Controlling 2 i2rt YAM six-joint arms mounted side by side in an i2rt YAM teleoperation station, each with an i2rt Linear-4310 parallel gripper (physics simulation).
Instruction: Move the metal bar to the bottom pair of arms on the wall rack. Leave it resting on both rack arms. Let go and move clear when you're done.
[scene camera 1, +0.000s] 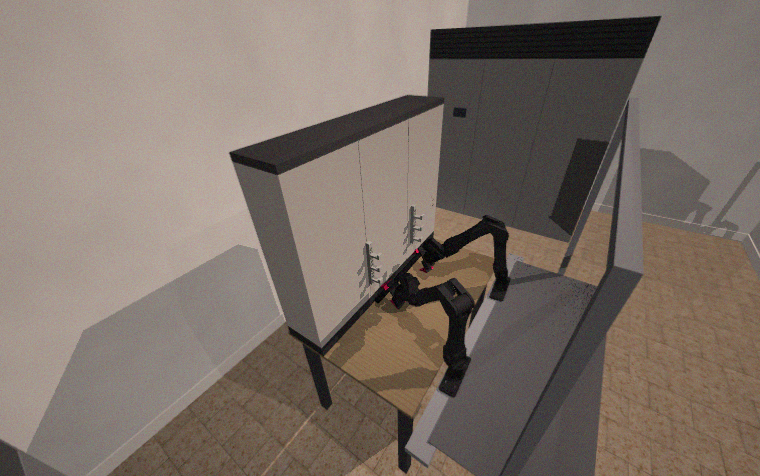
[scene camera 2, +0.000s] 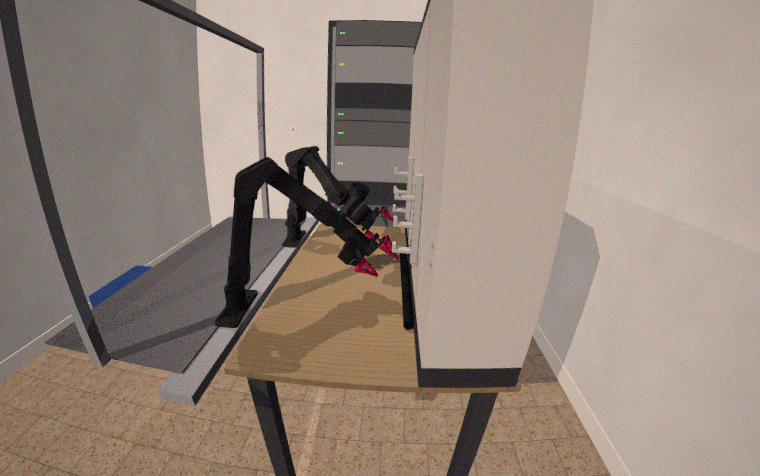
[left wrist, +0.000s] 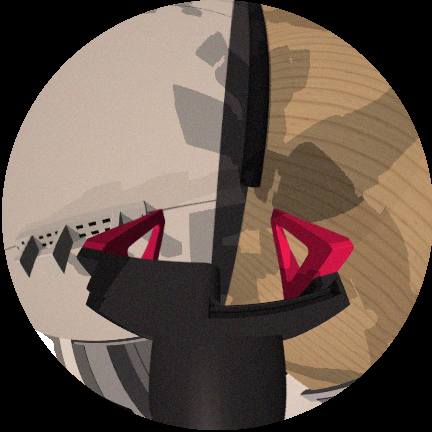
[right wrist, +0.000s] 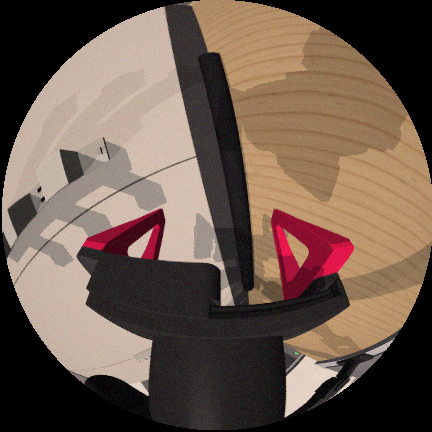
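Note:
The metal bar (scene camera 1: 380, 294) (scene camera 2: 407, 297) (left wrist: 258, 100) (right wrist: 231, 145) is long and black and lies on the table along the cabinet's dark base. The wall rack has two light uprights with short arms, a nearer upright (scene camera 1: 368, 263) (scene camera 2: 417, 218) and a farther one in scene camera 1 (scene camera 1: 412, 224); no bar rests on the arms. My left gripper (scene camera 1: 390, 294) (scene camera 2: 379, 224) (left wrist: 217, 214) is open near one bar end, which shows ahead of its fingertips in its wrist view. My right gripper (scene camera 1: 421, 260) (scene camera 2: 387, 266) (right wrist: 217, 214) is open, tilted down, with the bar crossing between its fingertips in its wrist view. Exact height above the bar is unclear.
The white cabinet (scene camera 1: 330, 224) (scene camera 2: 493, 196) stands close in front of both grippers, with rack arms sticking out above the bar. The wooden table (scene camera 1: 381, 347) (scene camera 2: 336, 347) lies below. A grey frame (scene camera 1: 628, 224) (scene camera 2: 44, 185) stands behind the arms.

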